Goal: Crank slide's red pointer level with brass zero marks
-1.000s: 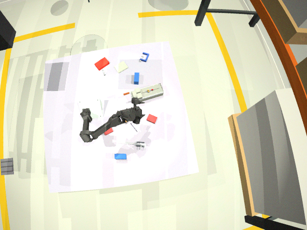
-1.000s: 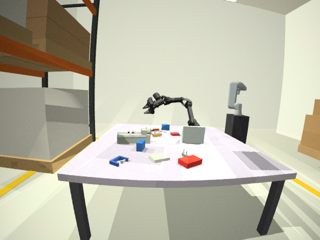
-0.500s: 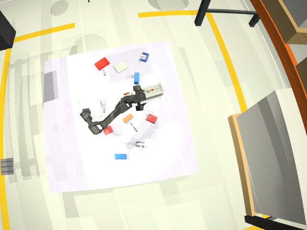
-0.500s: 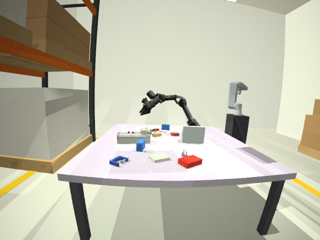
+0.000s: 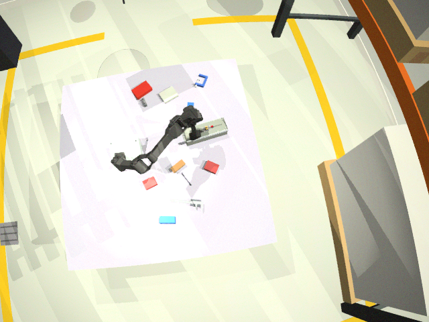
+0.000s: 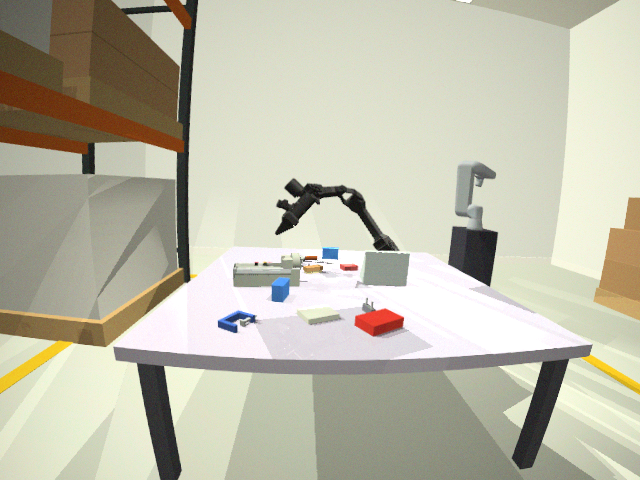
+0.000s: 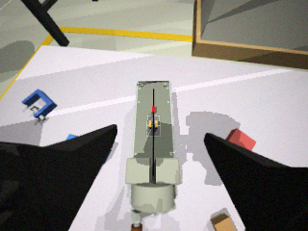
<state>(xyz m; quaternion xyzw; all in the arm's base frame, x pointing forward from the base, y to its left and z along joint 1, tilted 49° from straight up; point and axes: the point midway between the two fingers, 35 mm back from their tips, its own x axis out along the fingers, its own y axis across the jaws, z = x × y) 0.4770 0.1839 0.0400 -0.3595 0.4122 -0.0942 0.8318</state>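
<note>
Right now the crank is 13 cm behind my gripper tip and 10 cm below it. The rest, counted from my gripper tip: red pointer: 7 cm ahead, 3 cm to the left, 12 cm below; orange-brown crank handle: 14 cm behind, 9 cm below; brown block: 15 cm behind, 18 cm to the right, 19 cm below.
</note>
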